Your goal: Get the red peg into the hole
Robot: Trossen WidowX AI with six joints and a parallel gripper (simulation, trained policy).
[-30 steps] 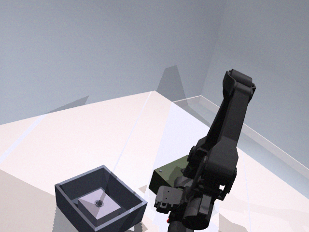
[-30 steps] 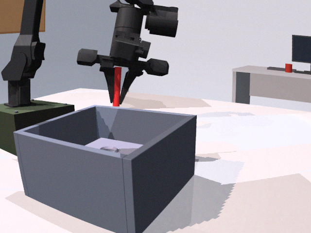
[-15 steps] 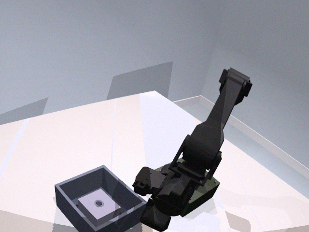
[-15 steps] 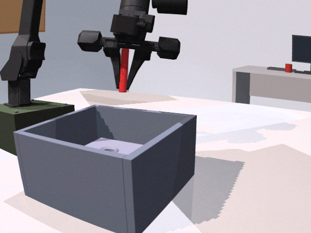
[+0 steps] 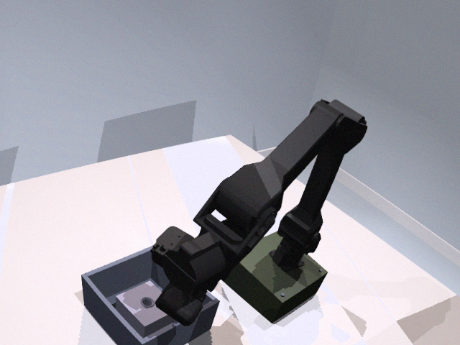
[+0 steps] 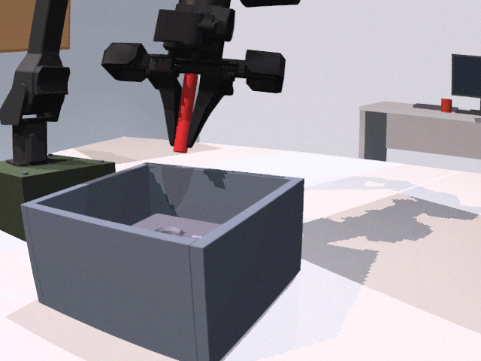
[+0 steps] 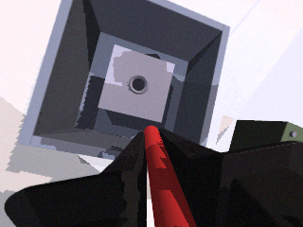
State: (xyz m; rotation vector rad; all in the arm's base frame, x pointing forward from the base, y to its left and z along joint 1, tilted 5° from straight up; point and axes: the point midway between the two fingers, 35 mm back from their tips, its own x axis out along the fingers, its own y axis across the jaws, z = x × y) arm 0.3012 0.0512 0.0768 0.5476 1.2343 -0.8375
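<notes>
Now: the red peg 1 cm to the left of my gripper tip and 3 cm above it. From my gripper tip the other things lie so: grey box: 3 cm ahead, 5 cm to the right, 10 cm below; light grey plate: 3 cm ahead, 5 cm to the right, 8 cm below.
</notes>
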